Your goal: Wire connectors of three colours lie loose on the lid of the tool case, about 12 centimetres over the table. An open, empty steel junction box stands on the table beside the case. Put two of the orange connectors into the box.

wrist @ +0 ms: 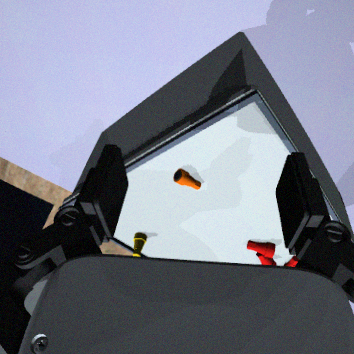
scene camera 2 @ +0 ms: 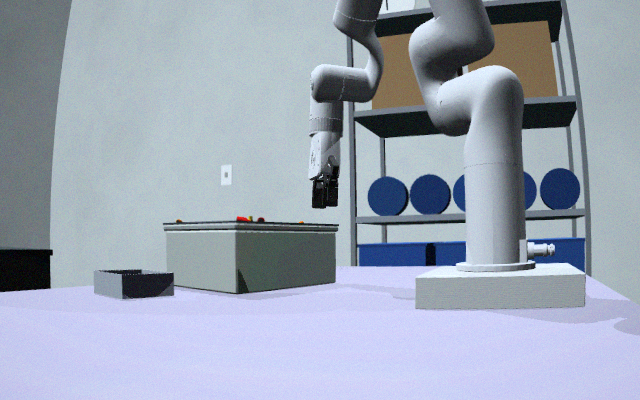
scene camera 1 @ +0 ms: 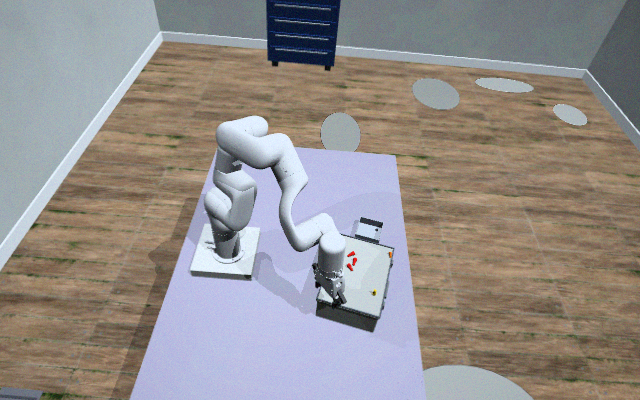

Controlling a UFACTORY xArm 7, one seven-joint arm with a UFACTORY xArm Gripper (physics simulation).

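Where they show: gripper, fingertip midpoint: [wrist: 201, 167] [scene camera 2: 324, 207] [scene camera 1: 327, 295]; arm's base at its link origin: [scene camera 2: 495, 269] [scene camera 1: 228, 250].
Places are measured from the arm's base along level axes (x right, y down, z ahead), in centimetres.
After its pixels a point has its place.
My gripper [scene camera 1: 340, 301] [scene camera 2: 325, 206] @(x 21.5, y -12.0, z 39.3 cm) [wrist: 201, 167] @(x 21.5, y -12.0, z 39.3 cm) is open and empty, above one end of the tool case [scene camera 1: 367, 272] @(x 7.8, y -7.9, z 52.7 cm) [scene camera 2: 200, 257] @(x -6.2, y -1.8, z 51.0 cm) [wrist: 225, 220] @(x 12.3, y -7.9, z 46.2 cm). An orange connector [scene camera 2: 301, 222] @(x 19.1, y -8.8, z 43.6 cm) [wrist: 187, 179] @(x 19.2, y -8.8, z 43.5 cm) lies on the lid below, between the fingers in the wrist view but apart from them; the gripper hides it in scene camera 1. Another orange connector [scene camera 1: 390, 255] @(x -0.4, y -8.6, z 61.0 cm) [scene camera 2: 179, 221] @(x -1.7, y -8.7, z 60.5 cm) lies at the lid's far edge, near the junction box end. The open steel junction box [scene camera 1: 371, 221] @(x -25.1, y 1.7, z 55.4 cm) [scene camera 2: 107, 285] @(x -25.2, y 2.6, z 55.3 cm) stands on the table beside the case; no connector shows in it.
Three red connectors [scene camera 1: 354, 261] @(x 4.5, y -9.0, z 47.8 cm) [scene camera 2: 244, 219] @(x 1.0, y -8.9, z 46.0 cm) [wrist: 261, 247] @(x 7.3, y -8.8, z 46.0 cm) lie close together near the lid's middle. A yellow connector [scene camera 1: 374, 292] @(x 16.5, y -9.3, z 55.0 cm) [wrist: 139, 243] @(x 16.4, y -9.2, z 54.6 cm) lies near the lid's long edge. A shelf rack [scene camera 2: 351, 150] stands behind the arm, and a blue drawer cabinet [scene camera 1: 302, 40] stands by the wall.
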